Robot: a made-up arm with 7 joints.
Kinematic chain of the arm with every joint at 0, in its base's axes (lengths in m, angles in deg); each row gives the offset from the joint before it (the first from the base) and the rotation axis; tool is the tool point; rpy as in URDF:
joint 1: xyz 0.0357 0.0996 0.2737 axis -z
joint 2: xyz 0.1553 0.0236 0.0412 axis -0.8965 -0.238 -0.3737
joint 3: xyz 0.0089 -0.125 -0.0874 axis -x
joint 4: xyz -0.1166 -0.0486 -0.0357 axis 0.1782 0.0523 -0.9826
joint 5: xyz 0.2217 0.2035 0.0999 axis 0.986 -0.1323 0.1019
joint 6: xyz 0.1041 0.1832 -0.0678 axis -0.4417 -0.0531 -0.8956
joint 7: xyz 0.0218 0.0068 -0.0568 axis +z
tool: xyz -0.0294 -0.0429 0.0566 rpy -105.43 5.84 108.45
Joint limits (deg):
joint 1: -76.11..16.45
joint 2: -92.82..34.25
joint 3: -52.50..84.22
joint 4: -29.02..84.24
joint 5: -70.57..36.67
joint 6: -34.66..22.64
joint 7: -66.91..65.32
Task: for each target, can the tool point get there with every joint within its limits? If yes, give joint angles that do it. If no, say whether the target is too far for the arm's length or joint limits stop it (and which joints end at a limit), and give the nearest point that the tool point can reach.
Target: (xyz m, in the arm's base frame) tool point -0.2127 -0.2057 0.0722
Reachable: no: joint limits stop it (at a limit: joint 1, joint 2, joint 3, joint 4, joint 7) | nearest point 0.0538 -0.3218 0.0196 | short by 0.295 m
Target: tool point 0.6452 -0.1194 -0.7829
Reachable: no: too far | nearest point 0.4696 -0.0292 -0.2630 | short by 0.556 m
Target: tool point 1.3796 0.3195 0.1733
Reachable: no: too far | nearest point 0.7282 0.2129 0.2134 | short by 0.661 m
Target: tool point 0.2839 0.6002 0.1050
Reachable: yes | joints -59.98 -48.05 -5.18 58.47 12.54 12.92 -55.89
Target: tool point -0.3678 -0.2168 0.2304
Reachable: no: joint limits stop it (at a limit: joint 1, joint 2, joint 3, joint 4, joint 7) | nearest point -0.4257 -0.0057 0.2614 | short by 0.221 m
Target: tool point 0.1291 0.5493 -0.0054
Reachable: yes | joints -47.61 -67.92 -15.37 52.95 -36.10 0.44 35.06
